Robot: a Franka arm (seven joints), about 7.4 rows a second.
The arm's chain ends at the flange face. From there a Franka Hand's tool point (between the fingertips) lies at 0.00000 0.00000 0.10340 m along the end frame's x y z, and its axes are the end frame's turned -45 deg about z.
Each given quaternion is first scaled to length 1.
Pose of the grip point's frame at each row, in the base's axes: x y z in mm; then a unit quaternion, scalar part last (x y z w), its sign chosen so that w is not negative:
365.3 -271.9 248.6 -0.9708 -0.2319 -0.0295 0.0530
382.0 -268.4 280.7 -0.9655 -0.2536 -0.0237 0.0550
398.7 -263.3 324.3 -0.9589 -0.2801 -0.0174 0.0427
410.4 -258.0 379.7 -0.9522 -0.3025 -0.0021 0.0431
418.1 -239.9 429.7 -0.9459 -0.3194 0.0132 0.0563
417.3 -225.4 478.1 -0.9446 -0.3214 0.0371 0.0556
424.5 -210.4 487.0 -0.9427 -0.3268 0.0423 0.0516
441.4 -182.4 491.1 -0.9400 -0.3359 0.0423 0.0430
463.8 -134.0 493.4 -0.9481 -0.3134 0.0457 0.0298
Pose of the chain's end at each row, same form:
361.9 -284.0 351.2 -0.9857 0.1573 -0.0070 0.0603
380.2 -280.6 383.4 -0.9890 0.1352 -0.0008 0.0599
397.7 -272.8 427.3 -0.9931 0.1082 0.0003 0.0461
412.7 -266.6 482.7 -0.9955 0.0849 0.0146 0.0406
424.4 -250.0 532.4 -0.9961 0.0669 0.0337 0.0470
428.2 -233.8 580.6 -0.9957 0.0645 0.0556 0.0372
436.2 -217.6 589.5 -0.9960 0.0588 0.0588 0.0315
452.6 -187.8 593.7 -0.9970 0.0494 0.0555 0.0235
474.7 -136.9 596.2 -0.9958 0.0733 0.0536 0.0100

